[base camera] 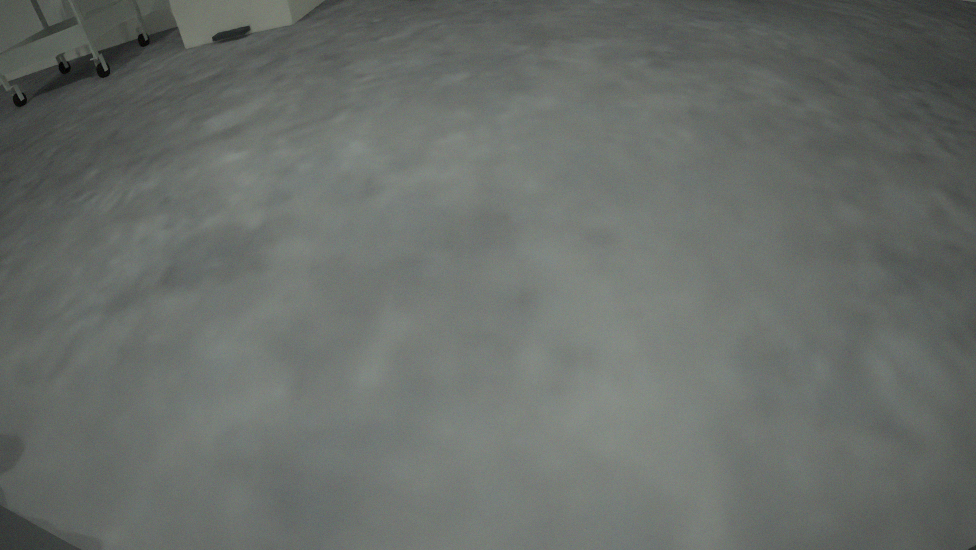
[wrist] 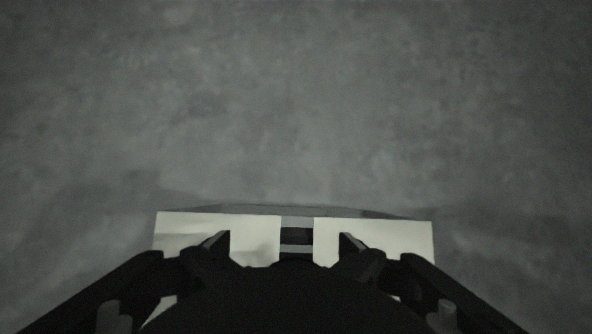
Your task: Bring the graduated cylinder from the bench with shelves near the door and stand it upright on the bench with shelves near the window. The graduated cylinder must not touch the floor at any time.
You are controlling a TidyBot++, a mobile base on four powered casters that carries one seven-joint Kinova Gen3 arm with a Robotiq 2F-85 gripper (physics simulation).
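Places are measured from the arm's base along level axes (x back, y right, z up), in centimetres.
Pixels of known places: gripper, fingertip midpoint: [wrist: 285, 243].
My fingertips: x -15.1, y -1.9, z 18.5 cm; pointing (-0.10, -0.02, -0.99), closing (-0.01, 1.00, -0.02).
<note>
Ahead of a thing's pixels: the offset from my fingertips to its top centre. "spot": to the spot under its first point. Level surfaces: height alone.
My gripper [wrist: 285, 243] is open, its two dark fingers standing wide apart at the bottom of the wrist view. No object shows between the fingertips. Behind them lies the pale top of the robot's own base [wrist: 255, 230], with a dark and grey strip down its middle. The graduated cylinder does not show in either view. Neither of the two benches with shelves can be made out.
In the base camera view, a white wheeled cart [base camera: 40, 52] stands at the far upper left on black casters. Right of it is a white box-like block @(spot: dz -50.2, dx -141.7, dy -79.8 cm) [base camera: 232, 12] with a small dark piece @(spot: dz -56.0, dx -137.7, dy -80.3 cm) [base camera: 230, 34] at its foot. Grey floor @(dz -58.2 cm) [base camera: 519, 273] [wrist: 300, 100] spreads ahead.
</note>
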